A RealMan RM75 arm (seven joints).
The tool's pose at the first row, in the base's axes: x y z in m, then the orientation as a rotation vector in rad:
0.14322, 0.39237, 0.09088, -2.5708, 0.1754, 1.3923
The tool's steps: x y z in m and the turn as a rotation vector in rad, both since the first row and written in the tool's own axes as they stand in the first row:
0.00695, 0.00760, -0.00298, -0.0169, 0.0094, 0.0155
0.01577, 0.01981, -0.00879, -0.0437, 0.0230, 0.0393
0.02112, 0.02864, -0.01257, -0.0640, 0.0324, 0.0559
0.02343, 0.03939, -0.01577, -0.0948, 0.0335, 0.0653
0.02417, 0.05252, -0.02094, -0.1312, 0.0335, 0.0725
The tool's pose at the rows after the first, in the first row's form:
0.14788, 0.38425, 0.08566, -2.5955, 0.1862, 1.3932
0.15493, 0.37097, 0.07978, -2.6335, 0.2024, 1.3956
0.15911, 0.36147, 0.07616, -2.6612, 0.2128, 1.3979
0.16078, 0.35025, 0.07454, -2.6896, 0.2052, 1.4131
0.16270, 0.33626, 0.07497, -2.7211, 0.1904, 1.4314

